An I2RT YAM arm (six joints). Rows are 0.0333 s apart.
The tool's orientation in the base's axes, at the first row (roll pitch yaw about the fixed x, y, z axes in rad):
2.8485, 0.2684, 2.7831
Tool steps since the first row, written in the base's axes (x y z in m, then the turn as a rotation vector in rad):
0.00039, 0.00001, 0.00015, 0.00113, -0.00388, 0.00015
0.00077, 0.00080, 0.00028, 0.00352, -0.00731, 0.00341
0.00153, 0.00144, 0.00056, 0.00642, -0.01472, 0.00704
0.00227, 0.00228, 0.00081, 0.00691, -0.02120, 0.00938
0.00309, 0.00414, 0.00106, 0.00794, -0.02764, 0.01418
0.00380, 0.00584, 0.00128, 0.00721, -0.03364, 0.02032
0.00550, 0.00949, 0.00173, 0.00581, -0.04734, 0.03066
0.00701, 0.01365, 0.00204, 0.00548, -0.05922, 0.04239
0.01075, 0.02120, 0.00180, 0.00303, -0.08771, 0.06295
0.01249, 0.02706, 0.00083, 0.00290, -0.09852, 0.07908
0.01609, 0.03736, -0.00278, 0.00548, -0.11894, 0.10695
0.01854, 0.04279, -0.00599, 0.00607, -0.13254, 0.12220
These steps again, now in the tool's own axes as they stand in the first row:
-0.00039, 0.00015, 0.00000, -0.00237, -0.00324, -0.00046
-0.00050, 0.00102, 0.00015, -0.00656, -0.00487, -0.00328
-0.00104, 0.00189, 0.00026, -0.01264, -0.00994, -0.00699
-0.00149, 0.00293, 0.00044, -0.01590, -0.01514, -0.01016
-0.00167, 0.00493, 0.00082, -0.02028, -0.01947, -0.01541
-0.00179, 0.00675, 0.00117, -0.02328, -0.02350, -0.02242
-0.00221, 0.01070, 0.00199, -0.02939, -0.03364, -0.03492
-0.00225, 0.01502, 0.00297, -0.03622, -0.04143, -0.04802
-0.00301, 0.02292, 0.00583, -0.04910, -0.06265, -0.07300
-0.00234, 0.02852, 0.00838, -0.05692, -0.06818, -0.08989
-0.00115, 0.03797, 0.01480, -0.07355, -0.07859, -0.11845
-0.00068, 0.04274, 0.01958, -0.08273, -0.08674, -0.13479

